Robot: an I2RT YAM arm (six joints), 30 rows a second.
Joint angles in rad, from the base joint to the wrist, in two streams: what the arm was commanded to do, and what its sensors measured. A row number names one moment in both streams.
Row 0, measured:
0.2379 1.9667 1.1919 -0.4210 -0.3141 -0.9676
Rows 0 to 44, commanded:
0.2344 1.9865 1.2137 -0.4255 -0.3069 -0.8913
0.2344 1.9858 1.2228 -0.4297 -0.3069 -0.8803
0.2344 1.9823 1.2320 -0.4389 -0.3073 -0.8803
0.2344 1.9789 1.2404 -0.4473 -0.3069 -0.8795
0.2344 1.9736 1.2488 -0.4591 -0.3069 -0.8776
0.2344 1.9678 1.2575 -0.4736 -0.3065 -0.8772
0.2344 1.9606 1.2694 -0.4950 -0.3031 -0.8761
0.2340 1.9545 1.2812 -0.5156 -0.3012 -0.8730
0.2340 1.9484 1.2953 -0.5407 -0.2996 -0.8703
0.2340 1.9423 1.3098 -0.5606 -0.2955 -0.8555
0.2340 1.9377 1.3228 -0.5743 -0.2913 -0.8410
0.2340 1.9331 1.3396 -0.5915 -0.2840 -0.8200
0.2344 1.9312 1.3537 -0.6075 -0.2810 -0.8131
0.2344 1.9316 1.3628 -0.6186 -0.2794 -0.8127
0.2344 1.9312 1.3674 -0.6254 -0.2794 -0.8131
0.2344 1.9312 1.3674 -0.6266 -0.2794 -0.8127
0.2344 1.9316 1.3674 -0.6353 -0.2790 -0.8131
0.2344 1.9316 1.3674 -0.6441 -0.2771 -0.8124
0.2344 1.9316 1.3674 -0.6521 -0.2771 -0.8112
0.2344 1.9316 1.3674 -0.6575 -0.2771 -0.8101
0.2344 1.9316 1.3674 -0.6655 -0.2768 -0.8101
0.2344 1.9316 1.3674 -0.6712 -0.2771 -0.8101
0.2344 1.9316 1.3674 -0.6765 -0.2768 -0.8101
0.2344 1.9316 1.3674 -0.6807 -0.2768 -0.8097
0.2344 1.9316 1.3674 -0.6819 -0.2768 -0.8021
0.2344 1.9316 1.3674 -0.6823 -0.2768 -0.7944
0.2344 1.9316 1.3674 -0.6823 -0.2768 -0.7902
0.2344 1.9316 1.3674 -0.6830 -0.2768 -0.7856
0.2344 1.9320 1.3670 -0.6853 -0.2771 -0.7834
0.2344 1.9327 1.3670 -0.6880 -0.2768 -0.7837
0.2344 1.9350 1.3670 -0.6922 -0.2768 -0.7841
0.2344 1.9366 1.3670 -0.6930 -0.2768 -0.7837
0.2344 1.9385 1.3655 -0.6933 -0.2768 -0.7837
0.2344 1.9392 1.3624 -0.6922 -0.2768 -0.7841
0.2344 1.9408 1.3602 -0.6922 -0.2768 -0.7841
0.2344 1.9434 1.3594 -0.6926 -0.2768 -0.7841
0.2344 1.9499 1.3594 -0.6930 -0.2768 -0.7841
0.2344 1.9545 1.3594 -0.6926 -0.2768 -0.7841
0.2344 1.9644 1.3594 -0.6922 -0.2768 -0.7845
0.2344 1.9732 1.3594 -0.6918 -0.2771 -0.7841
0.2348 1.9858 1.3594 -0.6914 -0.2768 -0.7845
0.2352 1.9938 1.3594 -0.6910 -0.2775 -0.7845
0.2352 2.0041 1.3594 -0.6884 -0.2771 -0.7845
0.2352 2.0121 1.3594 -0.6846 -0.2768 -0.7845
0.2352 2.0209 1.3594 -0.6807 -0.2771 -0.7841
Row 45, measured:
0.2379 1.9812 1.3510 -0.6880 -0.2745 -0.7883
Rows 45 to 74, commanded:
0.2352 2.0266 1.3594 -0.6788 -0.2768 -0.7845
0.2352 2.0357 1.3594 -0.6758 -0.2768 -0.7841
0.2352 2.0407 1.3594 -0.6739 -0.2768 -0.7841
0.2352 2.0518 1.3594 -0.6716 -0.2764 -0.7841
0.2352 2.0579 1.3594 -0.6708 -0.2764 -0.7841
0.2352 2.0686 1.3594 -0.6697 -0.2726 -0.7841
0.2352 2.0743 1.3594 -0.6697 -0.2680 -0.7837
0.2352 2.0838 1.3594 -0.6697 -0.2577 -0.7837
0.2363 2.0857 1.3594 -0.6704 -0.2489 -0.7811
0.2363 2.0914 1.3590 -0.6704 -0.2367 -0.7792
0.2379 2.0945 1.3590 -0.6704 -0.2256 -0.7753
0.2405 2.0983 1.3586 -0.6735 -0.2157 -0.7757
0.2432 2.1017 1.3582 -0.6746 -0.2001 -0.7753
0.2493 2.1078 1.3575 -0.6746 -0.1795 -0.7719
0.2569 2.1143 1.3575 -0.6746 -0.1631 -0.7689
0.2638 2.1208 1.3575 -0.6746 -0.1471 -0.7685
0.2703 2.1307 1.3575 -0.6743 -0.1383 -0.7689
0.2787 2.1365 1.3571 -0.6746 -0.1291 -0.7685
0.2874 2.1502 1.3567 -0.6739 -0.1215 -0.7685
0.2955 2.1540 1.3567 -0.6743 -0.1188 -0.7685
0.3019 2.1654 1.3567 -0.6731 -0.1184 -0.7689
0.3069 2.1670 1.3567 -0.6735 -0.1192 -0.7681
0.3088 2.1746 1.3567 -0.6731 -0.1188 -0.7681
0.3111 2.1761 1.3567 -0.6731 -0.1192 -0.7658
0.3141 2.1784 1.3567 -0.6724 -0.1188 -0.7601
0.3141 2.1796 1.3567 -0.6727 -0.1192 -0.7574
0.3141 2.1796 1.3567 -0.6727 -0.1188 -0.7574
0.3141 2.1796 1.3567 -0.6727 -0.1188 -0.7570
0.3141 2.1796 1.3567 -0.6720 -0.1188 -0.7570
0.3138 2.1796 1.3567 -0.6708 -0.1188 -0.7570
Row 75, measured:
0.2966 2.0743 1.4067 -0.6598 -0.1955 -0.7635
